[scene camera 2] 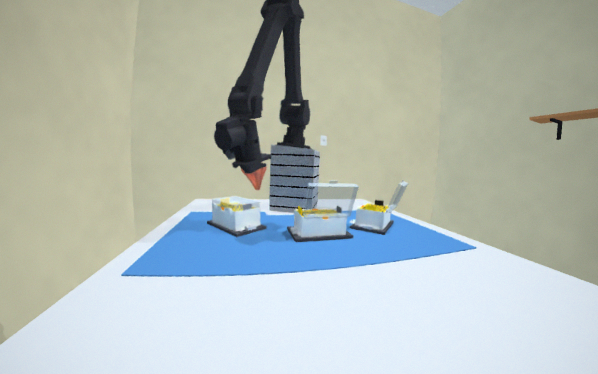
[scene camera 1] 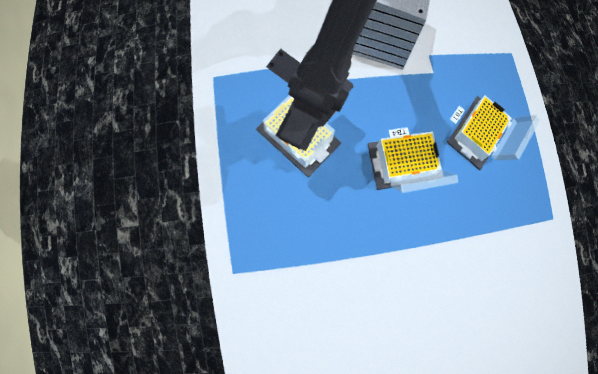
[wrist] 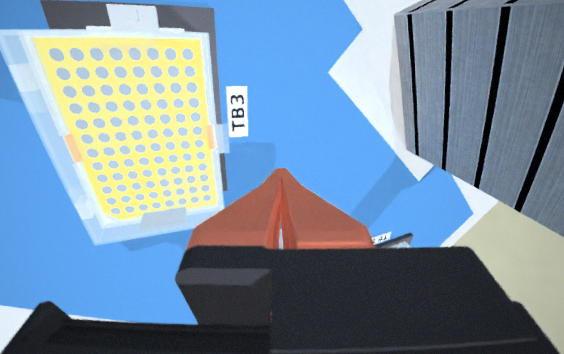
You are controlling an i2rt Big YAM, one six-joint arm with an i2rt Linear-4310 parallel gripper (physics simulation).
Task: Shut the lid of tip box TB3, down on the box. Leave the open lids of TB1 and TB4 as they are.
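Seen in the pictures: gripper, fingertip midpoint: (scene camera 2: 257, 189) (wrist: 280, 177); arm's base at its link origin: (scene camera 2: 293, 147).
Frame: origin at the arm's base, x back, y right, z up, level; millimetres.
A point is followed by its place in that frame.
Box TB3 (scene camera 1: 312, 161) {x -272, y 244, z -238 mm} (scene camera 2: 242, 220) {x -269, y 242, z -214 mm} stands at the left of the mat. Its clear lid (scene camera 1: 322, 137) {x -246, y 216, z -171 mm} (scene camera 2: 220, 204) {x -217, y 296, z -180 mm} (wrist: 132, 120) {x -190, y 262, z -171 mm} lies down over the yellow rack, looks level, and covers the whole top. My gripper (scene camera 2: 257, 188) {x -181, y 183, z -145 mm} (wrist: 280, 177) {x -181, y 183, z -145 mm} is shut and empty. It is above and beside TB3, apart from the lid; its fingers are hidden under the arm in scene camera 1. Box TB4 (scene camera 1: 410, 154) (scene camera 2: 320, 226) {x -372, y 65, z -214 mm} has its lid (scene camera 1: 430, 184) {x -413, y 59, z -105 mm} (scene camera 2: 340, 195) {x -415, y 41, z -129 mm} standing open. Box TB1 (scene camera 1: 485, 125) (scene camera 2: 372, 219) {x -362, y -116, z -214 mm} has its lid (scene camera 1: 517, 137) {x -377, y -205, z -152 mm} (scene camera 2: 398, 195) {x -418, y -152, z -134 mm} open too.
The grey ribbed pedestal (scene camera 1: 387, 37) {x -85, y 12, z -124 mm} (scene camera 2: 294, 177) {x -79, y 21, z -115 mm} (wrist: 462, 85) {x -57, y 53, z -177 mm} stands behind the blue mat (scene camera 1: 300, 230) {x -401, y 313, z -248 mm} (scene camera 2: 200, 260) {x -414, y 346, z -248 mm} (wrist: 310, 100) {x -133, y 134, z -248 mm}. The dark arm (scene camera 1: 335, 45) {x -245, y 221, z 224 mm} (scene camera 2: 260, 55) {x -253, y 205, z 230 mm} reaches over TB3 from the back. TB4 is right of TB3, and TB1 is farther right.
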